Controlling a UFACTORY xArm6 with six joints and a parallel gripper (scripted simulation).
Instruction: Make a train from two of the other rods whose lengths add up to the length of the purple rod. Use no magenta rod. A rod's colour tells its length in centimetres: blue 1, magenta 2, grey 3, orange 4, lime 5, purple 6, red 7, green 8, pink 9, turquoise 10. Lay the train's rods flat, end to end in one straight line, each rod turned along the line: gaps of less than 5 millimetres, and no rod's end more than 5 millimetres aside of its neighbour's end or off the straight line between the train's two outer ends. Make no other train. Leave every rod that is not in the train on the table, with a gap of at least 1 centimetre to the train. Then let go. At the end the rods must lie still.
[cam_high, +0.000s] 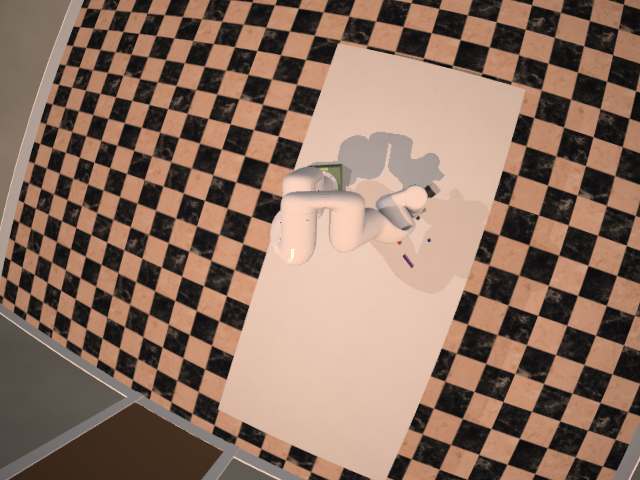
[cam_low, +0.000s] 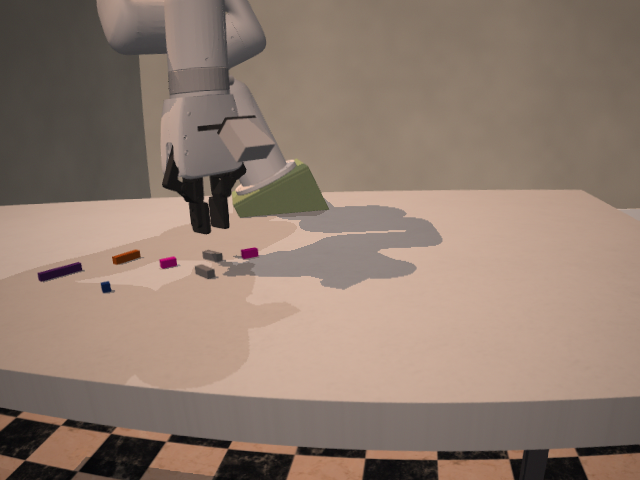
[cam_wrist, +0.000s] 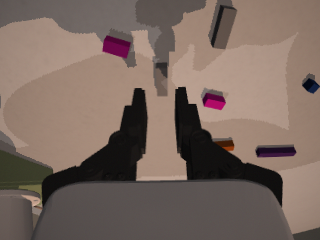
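Now: the orange rod 13 cm to the right of my hand, 5 cm below it and 1 cm behind it. Round my hand: purple rod: 20 cm to the right, 6 cm ahead, 5 cm below; then small blue rod: 12 cm ahead, 10 cm to the right, 5 cm below.
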